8 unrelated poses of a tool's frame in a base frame.
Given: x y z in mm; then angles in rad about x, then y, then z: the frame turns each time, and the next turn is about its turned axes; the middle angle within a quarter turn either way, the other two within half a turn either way.
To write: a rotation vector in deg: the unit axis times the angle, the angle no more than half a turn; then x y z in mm. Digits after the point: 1 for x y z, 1 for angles.
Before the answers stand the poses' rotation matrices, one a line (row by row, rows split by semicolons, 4 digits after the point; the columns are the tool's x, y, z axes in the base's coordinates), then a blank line. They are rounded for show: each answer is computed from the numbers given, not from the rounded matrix.
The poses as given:
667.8, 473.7, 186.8, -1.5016, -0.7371, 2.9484
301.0, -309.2, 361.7, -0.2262, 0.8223, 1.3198
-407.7, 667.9, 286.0, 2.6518, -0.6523, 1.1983
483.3, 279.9, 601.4, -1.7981, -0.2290, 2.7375
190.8, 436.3, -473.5, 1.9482, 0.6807, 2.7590
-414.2, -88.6, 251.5, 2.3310, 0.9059, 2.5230
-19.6, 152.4, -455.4, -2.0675, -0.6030, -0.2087
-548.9, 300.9, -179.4, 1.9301, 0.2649, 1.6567
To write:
-0.7266 -0.1422 -0.6721; -0.6448 -0.1966 0.7386; -0.2371 0.9701 0.0512
0.1690 -0.6592 0.7327; 0.9032 0.4012 0.1526; -0.3946 0.6360 0.6632
0.2892 -0.7402 -0.6070; -0.9258 -0.0552 -0.3739; 0.2432 0.6701 -0.7013
-0.8955 -0.3829 -0.2270; -0.2920 0.1202 0.9488; -0.3360 0.9159 -0.2195
-0.7209 -0.2901 0.6293; -0.6803 0.1235 -0.7224; 0.1319 -0.9490 -0.2864
-0.5026 -0.3578 0.7870; -0.8642 0.2307 -0.4471; -0.0216 -0.9049 -0.4251
0.8058 0.1706 -0.5671; 0.5865 -0.3629 0.7241; -0.0822 -0.9161 -0.3925
-0.0828 -0.9616 0.2618; -0.3714 -0.2140 -0.9035; 0.9248 -0.1720 -0.3394

52.4, -98.5, -113.8, 667.8, 473.7, 186.8
20.3, 47.3, 65.5, 301.0, -309.2, 361.7
105.4, -85.8, -18.7, -407.7, 667.9, 286.0
-39.7, 131.5, 109.7, 483.3, 279.9, 601.4
-54.1, 118.8, -93.2, 190.8, 436.3, -473.5
-64.0, 113.1, -70.9, -414.2, -88.6, 251.5
-110.3, -32.6, 28.0, -19.6, 152.4, -455.4
92.1, -83.5, 74.4, -548.9, 300.9, -179.4

